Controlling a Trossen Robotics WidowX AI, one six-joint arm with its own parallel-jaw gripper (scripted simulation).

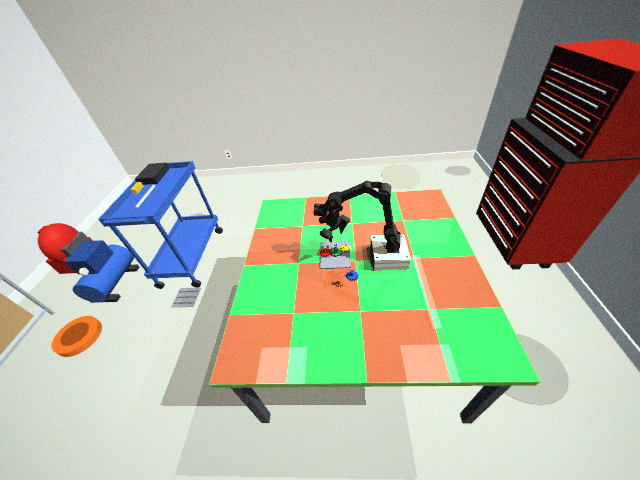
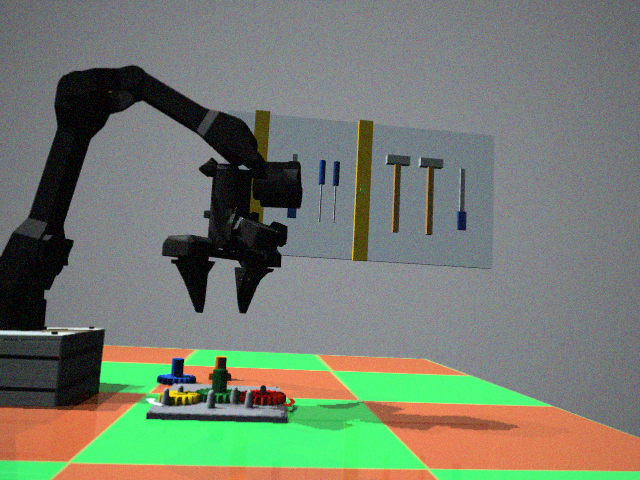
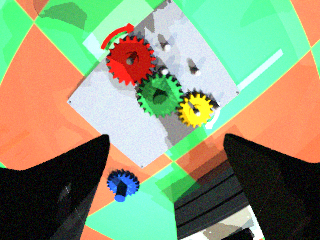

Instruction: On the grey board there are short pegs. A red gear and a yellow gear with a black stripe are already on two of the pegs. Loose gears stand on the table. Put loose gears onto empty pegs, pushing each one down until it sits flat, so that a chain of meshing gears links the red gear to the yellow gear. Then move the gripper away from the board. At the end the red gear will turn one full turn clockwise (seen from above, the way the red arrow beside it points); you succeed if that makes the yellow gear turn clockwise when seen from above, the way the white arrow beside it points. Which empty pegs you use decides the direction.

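There's a green gear in view, along with a red gear and a yellow gear. As for the gripper, it's open with nothing in its grasp, and image 3 shows it too.
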